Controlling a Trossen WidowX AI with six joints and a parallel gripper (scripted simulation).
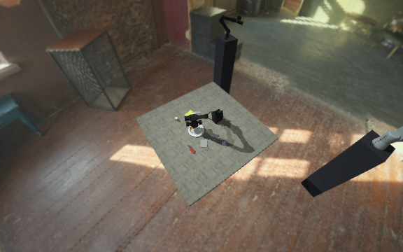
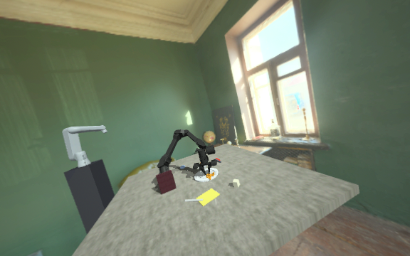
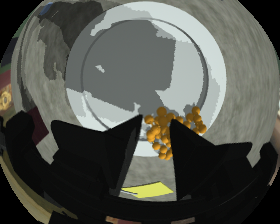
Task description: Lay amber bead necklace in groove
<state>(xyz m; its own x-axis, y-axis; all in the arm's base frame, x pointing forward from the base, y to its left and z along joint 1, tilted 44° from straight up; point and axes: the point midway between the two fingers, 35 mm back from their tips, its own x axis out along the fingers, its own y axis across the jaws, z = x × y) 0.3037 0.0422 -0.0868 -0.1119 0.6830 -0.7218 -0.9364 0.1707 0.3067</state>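
My gripper tip is now 4 cm to the right of the board, 2 cm above it and 1 cm past it. The rest, counted from my gripper tip: grey square: 25 cm to the left, 2 cm below; then white stick: 22 cm to the right, 14 cm behind, 2 cm below; then yellow card: 23 cm to the right, 6 cm behind, 2 cm below.
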